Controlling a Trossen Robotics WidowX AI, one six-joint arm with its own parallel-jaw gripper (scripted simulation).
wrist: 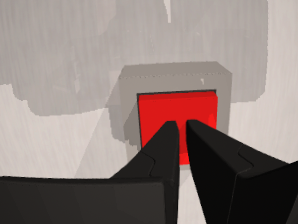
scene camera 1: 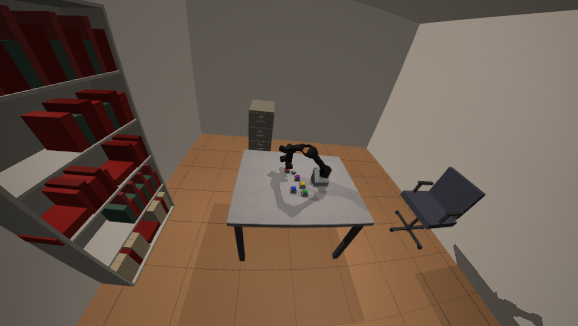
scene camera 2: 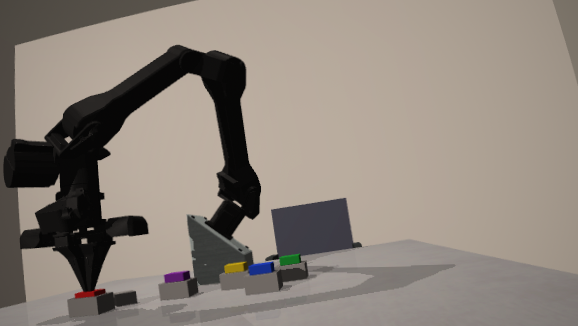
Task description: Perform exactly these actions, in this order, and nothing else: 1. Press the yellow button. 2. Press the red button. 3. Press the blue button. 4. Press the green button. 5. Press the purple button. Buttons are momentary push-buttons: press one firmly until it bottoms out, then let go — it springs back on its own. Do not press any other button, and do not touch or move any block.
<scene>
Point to a red button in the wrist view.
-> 155,110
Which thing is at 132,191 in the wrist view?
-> My gripper.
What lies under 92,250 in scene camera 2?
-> My gripper.
</scene>
